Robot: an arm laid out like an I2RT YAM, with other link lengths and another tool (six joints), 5 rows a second.
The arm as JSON. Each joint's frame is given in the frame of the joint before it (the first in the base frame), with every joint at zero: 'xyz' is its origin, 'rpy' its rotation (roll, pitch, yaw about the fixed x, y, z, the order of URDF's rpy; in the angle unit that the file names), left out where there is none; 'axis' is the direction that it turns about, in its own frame. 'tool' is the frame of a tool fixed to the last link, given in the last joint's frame.
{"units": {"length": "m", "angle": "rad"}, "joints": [
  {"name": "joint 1", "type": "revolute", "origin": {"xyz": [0.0, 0.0, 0.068]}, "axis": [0.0, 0.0, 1.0]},
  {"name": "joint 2", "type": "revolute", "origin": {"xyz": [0.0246, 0.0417, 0.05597]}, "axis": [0.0, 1.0, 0.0]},
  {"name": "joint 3", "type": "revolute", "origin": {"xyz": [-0.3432, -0.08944, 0.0]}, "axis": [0.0, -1.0, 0.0]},
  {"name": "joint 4", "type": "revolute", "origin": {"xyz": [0.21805, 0.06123, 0.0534]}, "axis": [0.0, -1.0, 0.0]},
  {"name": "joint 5", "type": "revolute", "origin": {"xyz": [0.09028, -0.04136, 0.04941]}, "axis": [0.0, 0.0, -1.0]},
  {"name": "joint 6", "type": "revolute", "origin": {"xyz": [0.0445, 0.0, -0.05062]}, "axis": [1.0, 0.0, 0.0]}
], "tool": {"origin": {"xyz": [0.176, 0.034, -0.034], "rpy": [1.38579, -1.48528, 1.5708]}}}
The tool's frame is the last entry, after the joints.
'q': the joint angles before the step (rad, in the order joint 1, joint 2, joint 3, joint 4, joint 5, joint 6). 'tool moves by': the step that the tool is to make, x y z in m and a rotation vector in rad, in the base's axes. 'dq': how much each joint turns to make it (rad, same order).
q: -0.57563, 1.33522, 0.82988, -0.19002, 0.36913, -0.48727
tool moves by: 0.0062, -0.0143, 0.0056, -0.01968, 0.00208, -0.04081
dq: -0.00107, 0.04232, 0.04140, 0.00503, 0.04183, 0.01279
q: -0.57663, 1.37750, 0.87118, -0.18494, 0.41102, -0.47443
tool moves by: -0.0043, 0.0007, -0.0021, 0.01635, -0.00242, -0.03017
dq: -0.00161, 0.00105, 0.00671, -0.02581, 0.01213, 0.03271
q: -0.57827, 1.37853, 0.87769, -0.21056, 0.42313, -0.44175
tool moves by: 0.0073, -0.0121, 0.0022, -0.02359, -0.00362, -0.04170
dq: 0.00842, 0.04110, 0.02208, 0.02572, 0.04968, 0.02112
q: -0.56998, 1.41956, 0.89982, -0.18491, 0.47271, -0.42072
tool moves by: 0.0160, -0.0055, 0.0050, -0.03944, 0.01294, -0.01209
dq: 0.04458, 0.04448, 0.03382, 0.01699, 0.06937, 0.00652
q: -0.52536, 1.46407, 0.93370, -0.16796, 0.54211, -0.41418
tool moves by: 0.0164, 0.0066, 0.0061, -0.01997, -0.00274, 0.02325
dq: 0.04889, 0.01306, 0.02179, 0.00081, 0.03007, 0.00463
